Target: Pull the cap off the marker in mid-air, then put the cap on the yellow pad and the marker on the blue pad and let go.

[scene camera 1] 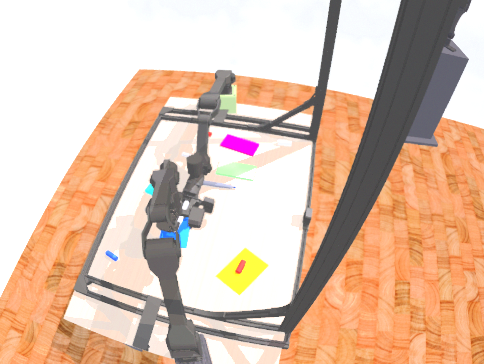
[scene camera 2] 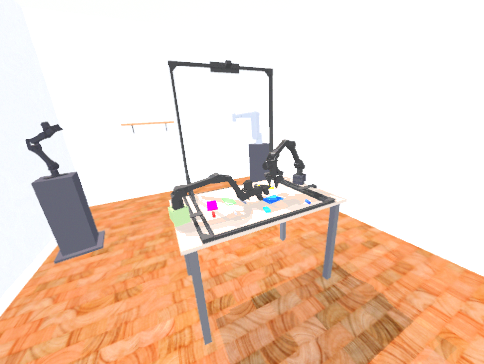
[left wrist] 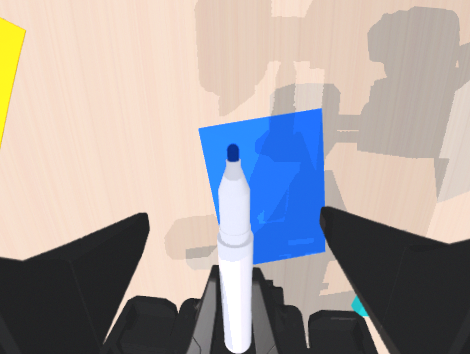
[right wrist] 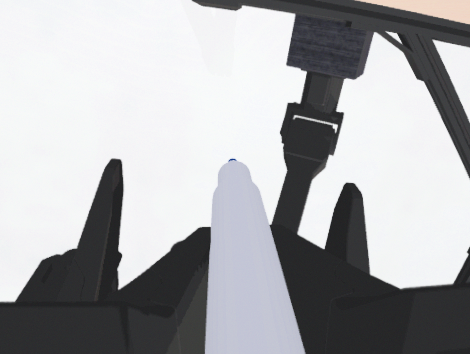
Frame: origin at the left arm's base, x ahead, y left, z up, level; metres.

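Where they show: left gripper, fingertip midpoint: [scene camera 2: 272, 186] [left wrist: 235, 218] [right wrist: 237, 175]; right gripper, fingertip midpoint: [scene camera 1: 180, 217] [scene camera 2: 270, 185] [left wrist: 235, 272] [right wrist: 239, 239]; left arm's base at its link origin: [scene camera 1: 189, 351] [scene camera 2: 299, 174] [right wrist: 326, 70]; right arm's base at its link origin: [scene camera 1: 225, 90] [scene camera 2: 177, 207].
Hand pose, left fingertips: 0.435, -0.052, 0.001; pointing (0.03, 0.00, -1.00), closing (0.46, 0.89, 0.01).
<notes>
Things, the pixels of their centre, and the offset from my left fingertips, as dx, dy, dz.
- white marker at the middle of its body: [right wrist: 240, 227] [left wrist: 236, 267] [scene camera 1: 180, 218] +0.024, -0.013, +0.005
- blue pad at the middle of its body: [left wrist: 270, 197] [scene camera 1: 175, 228] [scene camera 2: 272, 199] +0.044, +0.019, -0.089
- yellow pad at the middle of its body: [scene camera 1: 242, 271] -0.174, -0.174, -0.089
- small red cylinder at the middle of its body: [scene camera 1: 241, 266] -0.161, -0.173, -0.080
- small blue cylinder at the middle of its body: [scene camera 1: 111, 255] [scene camera 2: 307, 201] -0.026, +0.276, -0.079
- magenta pad at the middle of its body: [scene camera 1: 239, 144] [scene camera 2: 211, 205] +0.388, -0.312, -0.085
- pale green pad at the middle of its body: [scene camera 1: 236, 170] +0.253, -0.263, -0.085
- grey pen at the middle of its body: [scene camera 1: 217, 184] +0.196, -0.174, -0.080
- cyan piece at the middle of its body: [scene camera 1: 153, 190] [scene camera 2: 266, 209] +0.234, +0.080, -0.082
My right gripper [left wrist: 235, 272] [right wrist: 239, 239] is shut on the white marker [left wrist: 236, 295] [right wrist: 242, 280], holding it above the table. The marker's blue tip is bare in the left wrist view. My left gripper [left wrist: 235, 218] [right wrist: 237, 175] is open, with its fingers apart on either side of the marker, not touching it. The blue pad [scene camera 1: 184, 240] [scene camera 2: 272, 200] [left wrist: 295, 190] lies below the grippers, partly shadowed. On the yellow pad [scene camera 1: 240, 282] [left wrist: 9, 75] lies a small red cylinder [scene camera 1: 240, 266]. A small blue cylinder [scene camera 1: 111, 256] [scene camera 2: 308, 202] lies near the table's edge; whether either is the marker's cap I cannot tell.
A magenta pad [scene camera 1: 239, 145] [scene camera 2: 212, 205], a pale green pad [scene camera 1: 237, 170] and a grey pen [scene camera 1: 222, 185] lie beyond the grippers in scene camera 1. A cyan piece [scene camera 1: 149, 189] [scene camera 2: 267, 210] is near the side rail. A light green box [scene camera 2: 179, 215] stands by the right arm's base.
</notes>
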